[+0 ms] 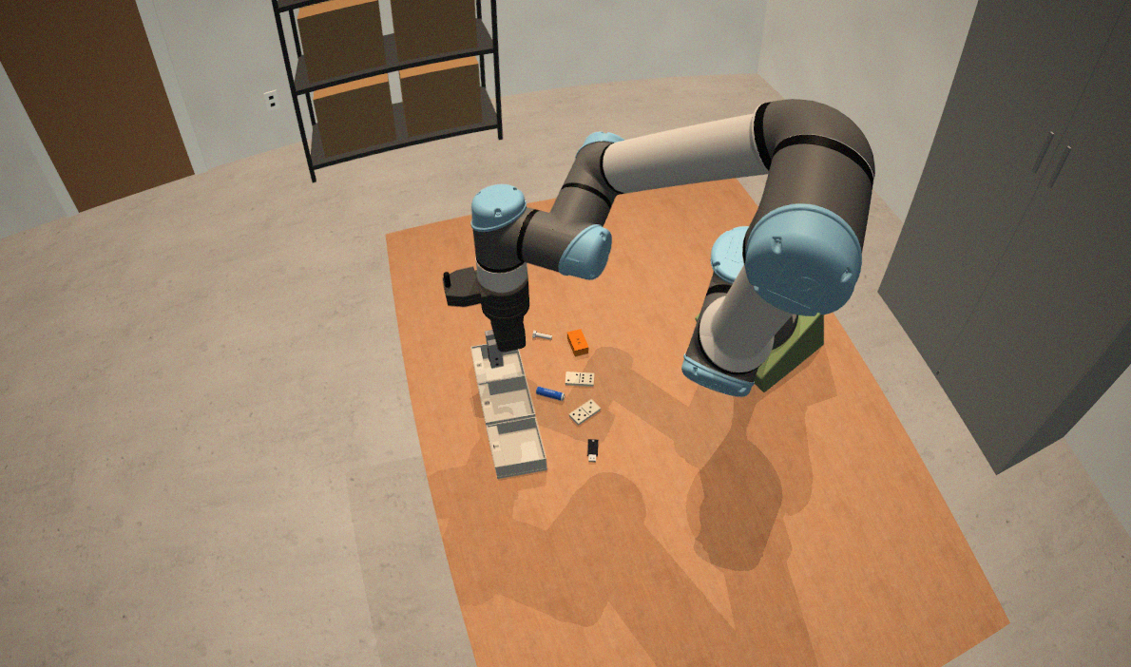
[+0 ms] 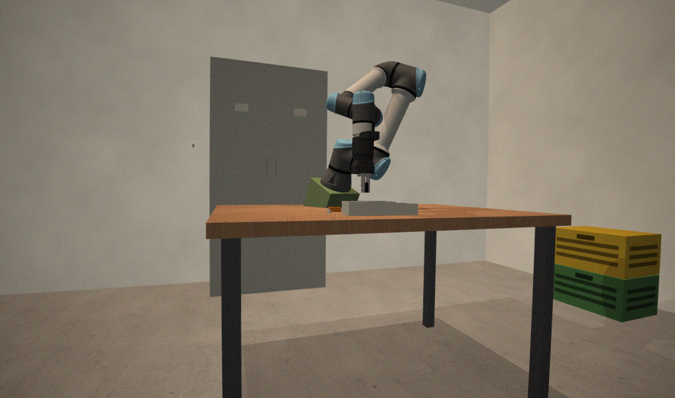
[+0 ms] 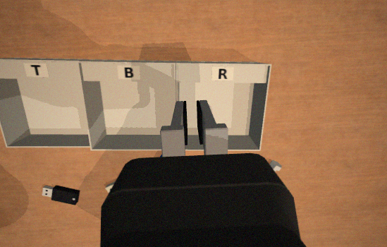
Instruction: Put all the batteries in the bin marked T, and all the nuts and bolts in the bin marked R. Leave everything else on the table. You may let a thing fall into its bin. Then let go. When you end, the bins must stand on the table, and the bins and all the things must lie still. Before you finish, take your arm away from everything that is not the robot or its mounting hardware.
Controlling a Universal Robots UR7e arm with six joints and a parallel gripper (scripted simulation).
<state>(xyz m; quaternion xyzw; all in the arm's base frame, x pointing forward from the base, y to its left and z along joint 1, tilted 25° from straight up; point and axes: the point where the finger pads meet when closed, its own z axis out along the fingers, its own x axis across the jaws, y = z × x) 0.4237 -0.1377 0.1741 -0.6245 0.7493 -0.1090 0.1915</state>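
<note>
Right now the grey bin row is 10 mm ahead of my hand, 60 mm to the left of it and 70 mm below it. Also, from my hand: blue cylindrical battery 80 mm behind, 50 mm to the left, 90 mm below; then grey bolt 110 mm behind, 80 mm to the right, 90 mm below; then orange 9 V battery 170 mm behind, 40 mm to the right, 80 mm below.
</note>
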